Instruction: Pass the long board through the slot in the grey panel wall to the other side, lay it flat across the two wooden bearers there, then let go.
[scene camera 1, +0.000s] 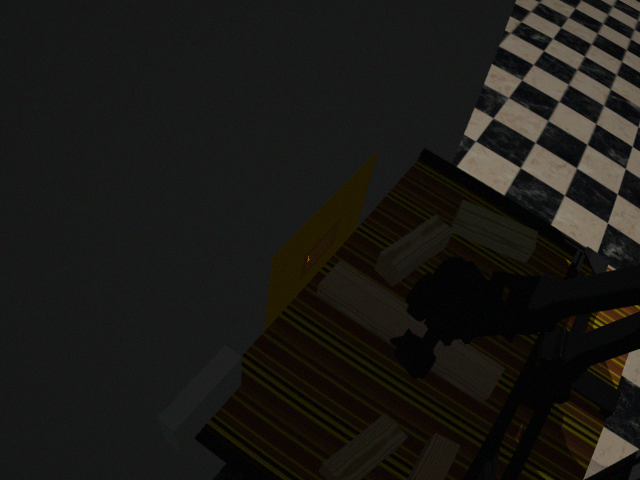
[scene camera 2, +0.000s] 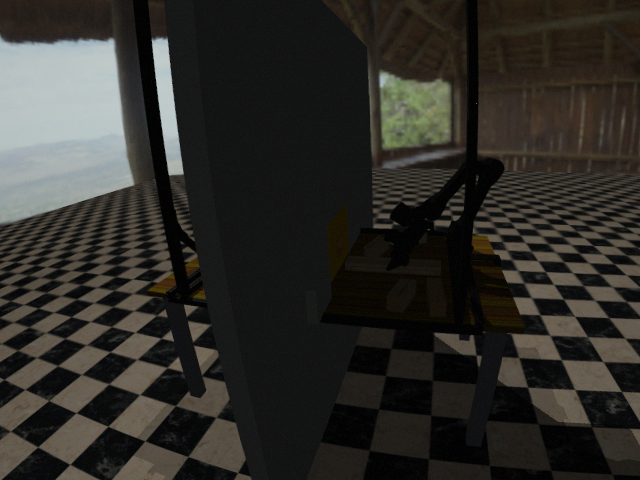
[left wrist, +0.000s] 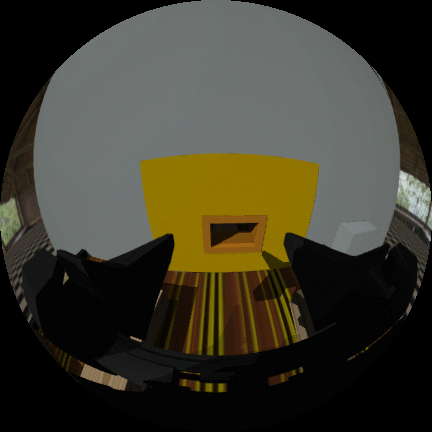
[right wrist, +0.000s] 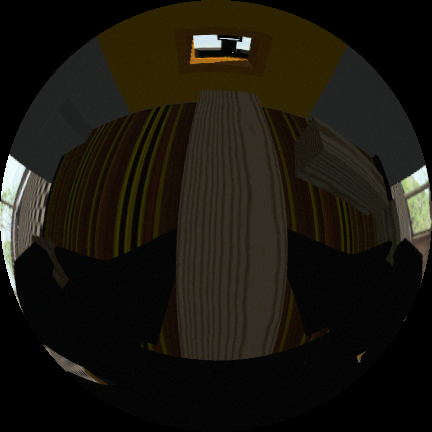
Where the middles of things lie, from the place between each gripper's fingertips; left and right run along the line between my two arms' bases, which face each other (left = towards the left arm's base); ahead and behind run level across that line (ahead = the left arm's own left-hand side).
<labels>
Now: left hand 130 mm to the left of the orange-framed slot (right wrist: 260, 42), 60 mm above it and 20 mm past it. Round my left hand: grey block (left wrist: 353, 237): 320 mm behind, 120 mm to the right, 100 mm below.
The orange-framed slot lies 1 cm behind my right hand, 20 cm to the left of it and 7 cm above it. Round my right hand: grey block: 31 cm behind, 21 cm to the left, 4 cm above.
</labels>
